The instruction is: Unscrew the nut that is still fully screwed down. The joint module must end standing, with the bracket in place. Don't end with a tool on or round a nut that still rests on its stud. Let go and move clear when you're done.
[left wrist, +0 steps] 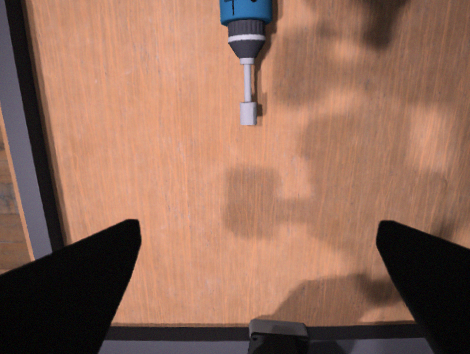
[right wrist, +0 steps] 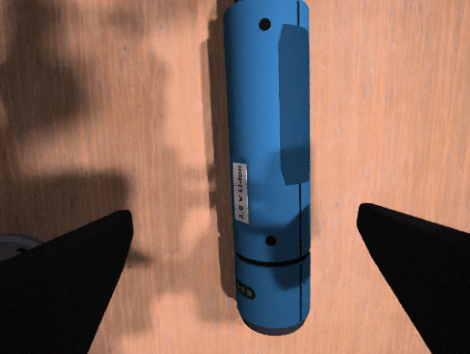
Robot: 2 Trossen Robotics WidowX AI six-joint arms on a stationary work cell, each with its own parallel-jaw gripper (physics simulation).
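A blue power screwdriver lies on the wooden table. Its silver socket points toward the lower part of the left wrist view. My left gripper is open and empty, over the table and apart from the socket. My right gripper is open above the screwdriver's body, with one finger on each side and gaps between fingers and tool. The nuts and the bracket do not show in either view.
A dark tray-like edge runs along the left of the left wrist view. A small grey-and-black block sits at the table's lower border. A grey round rim shows partly behind the right gripper's left finger. Arm shadows fall on the table.
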